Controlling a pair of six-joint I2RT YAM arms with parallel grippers.
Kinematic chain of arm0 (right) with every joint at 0, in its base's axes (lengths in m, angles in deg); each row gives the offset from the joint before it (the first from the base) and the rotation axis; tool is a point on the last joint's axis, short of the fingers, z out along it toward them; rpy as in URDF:
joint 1: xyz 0 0 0.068 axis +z
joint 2: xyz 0.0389 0.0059 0.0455 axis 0.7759 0.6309 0
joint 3: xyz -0.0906 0.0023 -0.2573 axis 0.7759 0.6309 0
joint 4: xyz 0.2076 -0.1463 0.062 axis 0.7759 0.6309 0
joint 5: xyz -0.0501 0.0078 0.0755 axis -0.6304 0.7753 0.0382
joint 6: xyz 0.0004 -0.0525 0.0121 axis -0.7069 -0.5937 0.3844
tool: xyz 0 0 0 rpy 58.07 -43.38 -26.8
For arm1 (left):
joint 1: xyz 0 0 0.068 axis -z
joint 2: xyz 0.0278 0.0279 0.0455 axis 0.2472 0.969 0
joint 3: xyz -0.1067 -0.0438 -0.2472 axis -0.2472 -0.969 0
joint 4: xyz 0.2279 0.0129 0.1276 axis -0.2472 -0.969 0
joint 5: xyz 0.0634 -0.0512 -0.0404 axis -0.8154 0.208 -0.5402
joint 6: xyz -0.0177 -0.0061 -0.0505 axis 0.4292 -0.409 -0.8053
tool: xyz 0 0 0 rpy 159.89 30.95 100.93
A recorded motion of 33 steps. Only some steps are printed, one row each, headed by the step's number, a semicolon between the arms.
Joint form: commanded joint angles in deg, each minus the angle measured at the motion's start. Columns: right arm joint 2, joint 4, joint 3, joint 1, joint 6, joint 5; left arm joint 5, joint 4, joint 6, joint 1, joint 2, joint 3.
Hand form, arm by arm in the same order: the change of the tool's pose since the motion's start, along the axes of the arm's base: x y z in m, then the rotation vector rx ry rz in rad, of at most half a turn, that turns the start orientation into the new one. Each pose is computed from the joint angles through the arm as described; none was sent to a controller.
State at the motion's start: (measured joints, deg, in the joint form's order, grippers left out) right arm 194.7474 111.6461 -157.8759 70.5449 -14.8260 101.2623; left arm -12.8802 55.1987 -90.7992 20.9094 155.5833 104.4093
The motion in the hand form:
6: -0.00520 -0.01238 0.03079 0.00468 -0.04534 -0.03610; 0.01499 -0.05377 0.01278 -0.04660 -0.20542 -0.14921
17: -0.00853 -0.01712 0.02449 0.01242 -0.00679 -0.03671; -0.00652 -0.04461 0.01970 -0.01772 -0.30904 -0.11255
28: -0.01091 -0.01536 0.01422 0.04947 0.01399 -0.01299; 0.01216 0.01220 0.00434 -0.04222 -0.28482 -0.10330
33: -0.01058 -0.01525 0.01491 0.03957 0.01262 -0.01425; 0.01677 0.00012 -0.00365 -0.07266 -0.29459 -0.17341
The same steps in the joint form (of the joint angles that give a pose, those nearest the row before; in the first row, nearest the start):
6: -4.99 1.75 0.46 -1.30 0.43 -0.90; -2.14 10.88 5.36 6.03 6.65 6.39
17: -5.01 2.43 1.66 -1.87 0.57 0.36; -8.51 14.33 6.13 8.00 0.71 0.81
28: -4.32 0.44 3.30 -1.72 0.74 3.04; 1.31 17.33 11.51 -3.32 -2.30 -5.58
33: -4.28 0.97 2.97 -1.68 0.51 2.50; 4.16 20.99 12.93 -2.23 0.87 -5.10

